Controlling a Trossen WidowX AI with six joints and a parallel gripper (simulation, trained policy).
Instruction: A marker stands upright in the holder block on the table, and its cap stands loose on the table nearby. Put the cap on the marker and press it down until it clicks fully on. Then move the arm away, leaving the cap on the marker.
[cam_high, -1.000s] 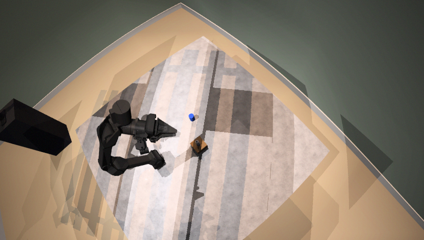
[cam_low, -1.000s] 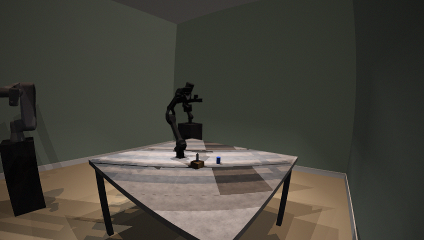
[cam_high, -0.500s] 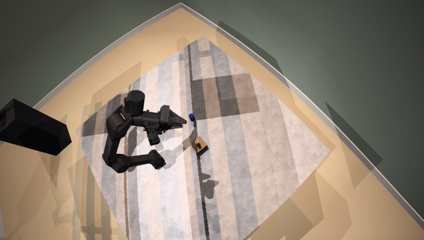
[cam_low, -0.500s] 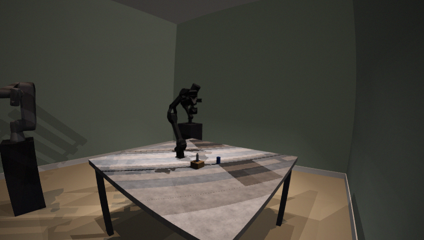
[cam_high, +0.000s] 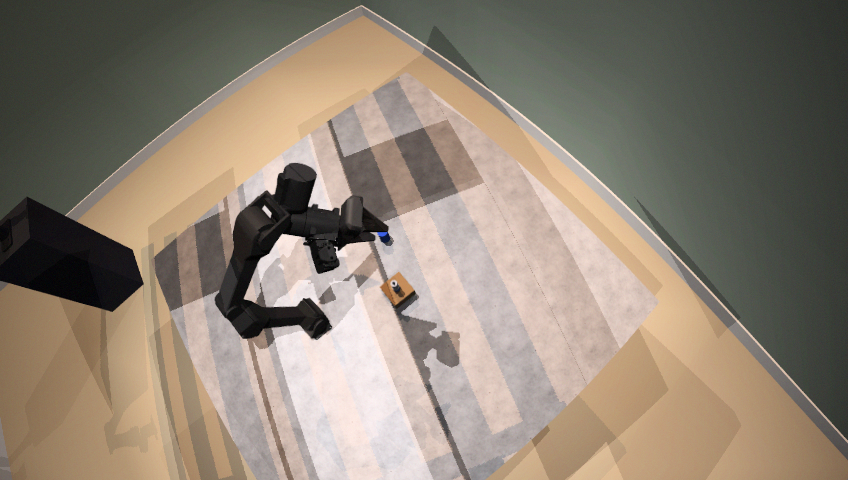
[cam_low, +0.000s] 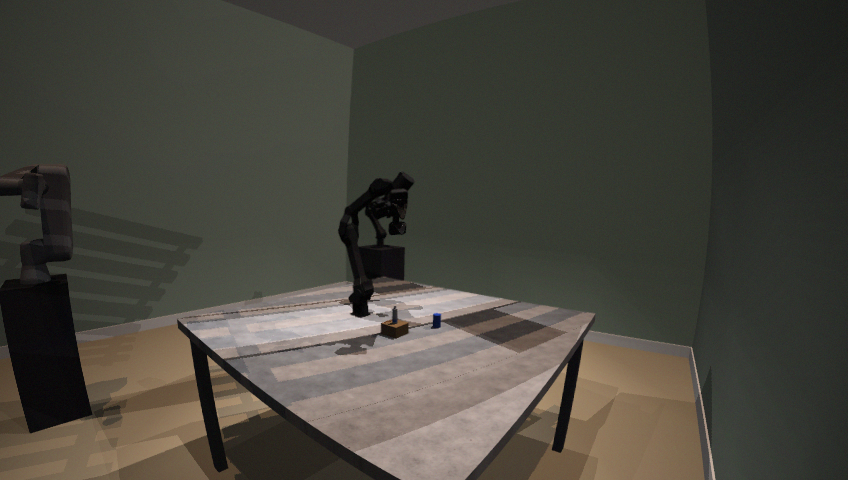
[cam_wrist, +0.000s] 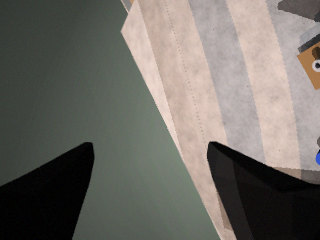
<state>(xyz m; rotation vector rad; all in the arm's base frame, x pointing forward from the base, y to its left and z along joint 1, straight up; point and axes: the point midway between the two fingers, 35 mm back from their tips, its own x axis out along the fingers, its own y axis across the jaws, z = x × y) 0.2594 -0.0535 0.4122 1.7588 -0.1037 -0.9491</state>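
Right now the blue cap is 50 mm ahead of my gripper tip, 160 mm to the left of it and 370 mm below it. Round my gripper tip: holder block (30 mm behind, 370 mm below); then grey marker (30 mm behind, 310 mm below).
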